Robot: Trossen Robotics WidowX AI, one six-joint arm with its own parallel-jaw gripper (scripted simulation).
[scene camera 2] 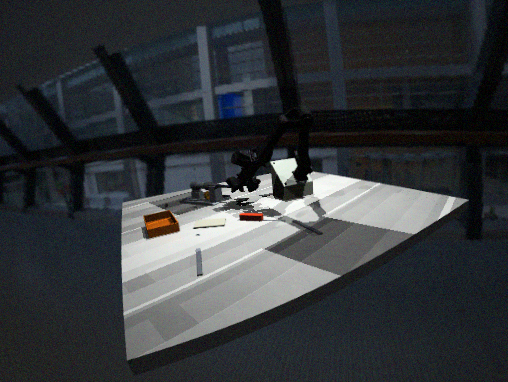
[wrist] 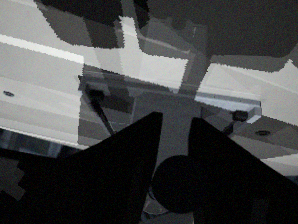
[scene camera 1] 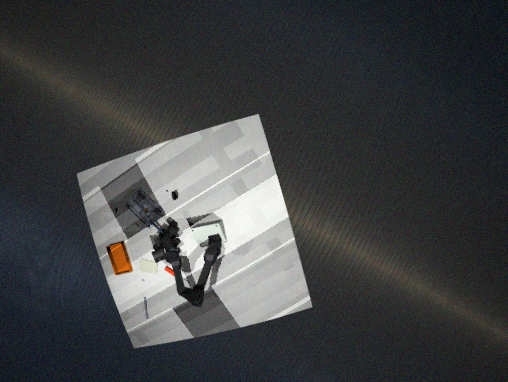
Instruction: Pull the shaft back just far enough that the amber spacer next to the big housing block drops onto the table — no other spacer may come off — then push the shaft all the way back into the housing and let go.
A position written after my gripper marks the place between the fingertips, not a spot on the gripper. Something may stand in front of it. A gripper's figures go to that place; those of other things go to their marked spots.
Labels:
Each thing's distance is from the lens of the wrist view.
my gripper (wrist: pixel 175 125): 0.10 m
thin shaft (wrist: pixel 180 182): 0.06 m

